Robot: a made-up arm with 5 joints. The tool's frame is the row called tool.
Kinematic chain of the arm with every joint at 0, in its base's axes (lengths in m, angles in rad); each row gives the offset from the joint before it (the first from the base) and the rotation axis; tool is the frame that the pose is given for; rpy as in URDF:
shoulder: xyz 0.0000 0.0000 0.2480 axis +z
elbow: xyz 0.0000 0.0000 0.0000 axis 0 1 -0.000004
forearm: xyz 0.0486 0.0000 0.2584 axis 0 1 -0.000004
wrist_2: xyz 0.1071 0.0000 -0.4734 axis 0 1 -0.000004
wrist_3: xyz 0.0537 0.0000 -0.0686 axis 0 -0.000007 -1
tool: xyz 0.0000 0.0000 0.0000 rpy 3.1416 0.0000 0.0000
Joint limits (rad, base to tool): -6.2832..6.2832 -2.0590..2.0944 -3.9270..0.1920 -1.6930..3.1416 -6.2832..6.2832
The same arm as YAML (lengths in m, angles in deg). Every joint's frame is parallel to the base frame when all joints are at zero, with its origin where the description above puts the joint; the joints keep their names.
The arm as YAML. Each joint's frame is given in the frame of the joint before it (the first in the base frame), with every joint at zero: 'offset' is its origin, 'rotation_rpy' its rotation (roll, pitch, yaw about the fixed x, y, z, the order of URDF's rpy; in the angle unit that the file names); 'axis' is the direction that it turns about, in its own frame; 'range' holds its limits. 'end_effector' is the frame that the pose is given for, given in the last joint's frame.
length_unit: m
angle_unit: deg
chain:
  - id: shoulder
    offset: [0.0, 0.0, 0.248]
    rotation_rpy: [0.0, 0.0, 0.0]
    axis: [0.0, 0.0, 1.0]
    range: [-360.0, 360.0]
  - id: elbow
    offset: [0.0, 0.0, 0.0]
    rotation_rpy: [0.0, 0.0, 0.0]
    axis: [0.0, 1.0, 0.0]
    range: [-117.97, 120.0]
  - id: forearm
    offset: [0.0486, 0.0, 0.2584]
    rotation_rpy: [0.0, 0.0, 0.0]
    axis: [0.0, 1.0, 0.0]
    range: [-225.0, 11.0]
  - id: wrist_2
    offset: [0.1071, 0.0, -0.4734]
    rotation_rpy: [0.0, 0.0, 0.0]
    axis: [0.0, 1.0, 0.0]
    range: [-97.0, 180.0]
  - id: wrist_3
    offset: [0.0537, 0.0, -0.0686]
    rotation_rpy: [0.0, 0.0, 0.0]
    axis: [0.0, 0.0, -1.0]
    range: [-360.0, 360.0]
end_effector:
  offset: [0.0, 0.0, 0.0]
  rotation_rpy: [-180.0, 0.0, 0.0]

